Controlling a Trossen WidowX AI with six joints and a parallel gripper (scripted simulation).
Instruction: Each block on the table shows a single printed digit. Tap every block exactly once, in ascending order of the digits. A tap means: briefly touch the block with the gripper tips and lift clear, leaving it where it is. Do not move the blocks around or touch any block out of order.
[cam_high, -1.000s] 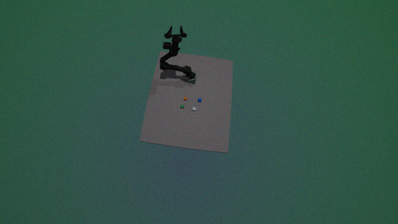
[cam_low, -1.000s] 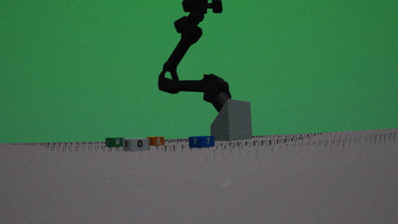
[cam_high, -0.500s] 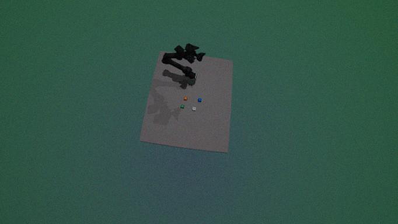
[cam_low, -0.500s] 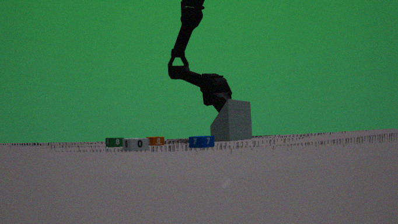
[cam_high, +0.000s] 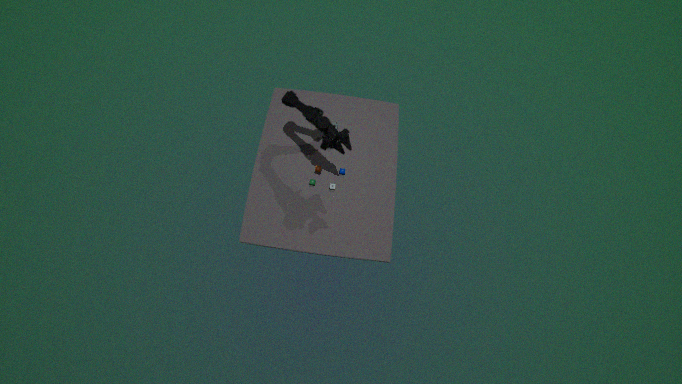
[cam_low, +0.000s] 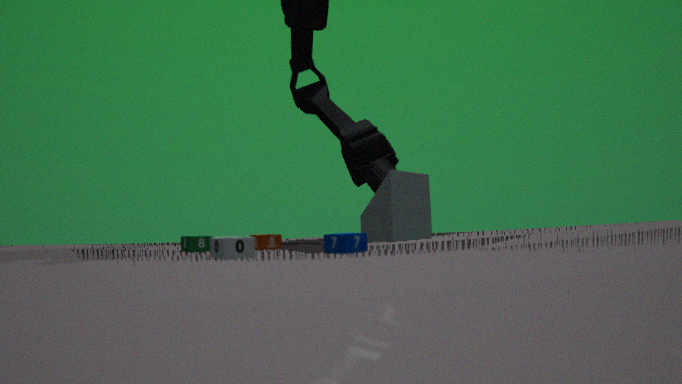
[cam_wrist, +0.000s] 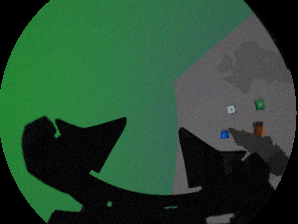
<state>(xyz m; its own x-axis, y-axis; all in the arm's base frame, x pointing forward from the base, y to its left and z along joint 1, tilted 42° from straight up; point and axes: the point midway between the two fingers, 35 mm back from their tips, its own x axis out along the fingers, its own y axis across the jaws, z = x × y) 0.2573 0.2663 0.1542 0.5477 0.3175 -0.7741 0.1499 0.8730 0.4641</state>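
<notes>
Now: the white block 7 cm ahead of my gripper tip, 5 cm to the right of it and 36 cm below it. Also, from my gripper tip: orange block 3 cm behind, 15 cm to the right, 36 cm below; then blue block 4 cm behind, 36 cm below; then green block 7 cm ahead, 17 cm to the right, 36 cm below.
</notes>
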